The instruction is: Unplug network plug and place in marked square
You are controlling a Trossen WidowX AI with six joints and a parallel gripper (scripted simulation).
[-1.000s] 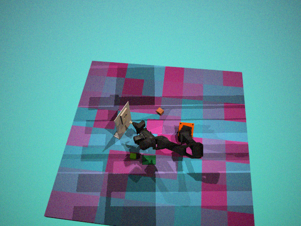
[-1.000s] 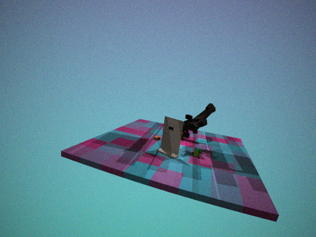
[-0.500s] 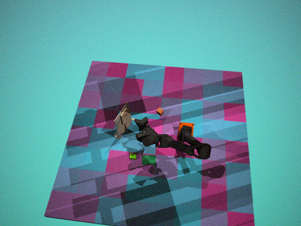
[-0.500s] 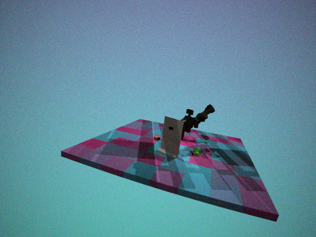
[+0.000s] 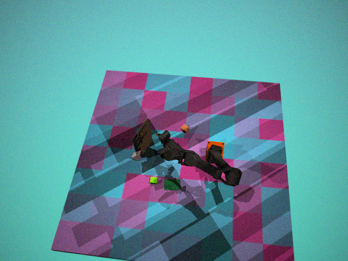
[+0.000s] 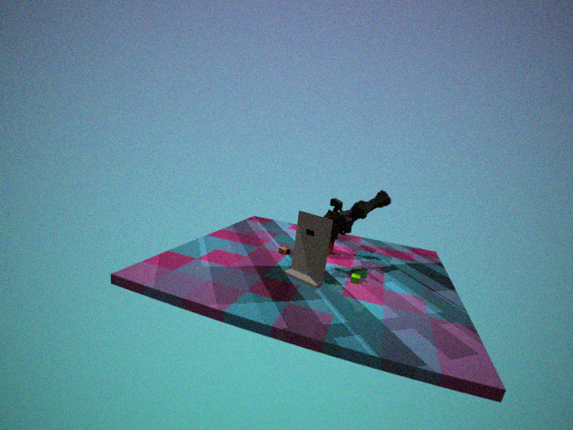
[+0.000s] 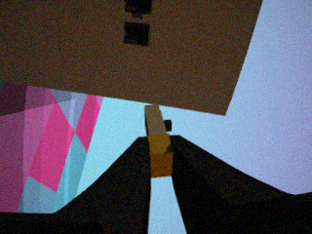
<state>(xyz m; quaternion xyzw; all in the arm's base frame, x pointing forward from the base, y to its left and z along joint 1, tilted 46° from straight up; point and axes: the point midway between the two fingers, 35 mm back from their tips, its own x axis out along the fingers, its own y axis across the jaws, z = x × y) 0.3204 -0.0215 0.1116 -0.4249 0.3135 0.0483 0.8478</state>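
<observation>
My gripper tip is 10 cm past the pink square, 7 cm to the left of it and 22 cm above it. From my gripper tip the other things lie so: network plug (1 cm ahead); then grey panel (11 cm ahead, 10 cm below).
</observation>
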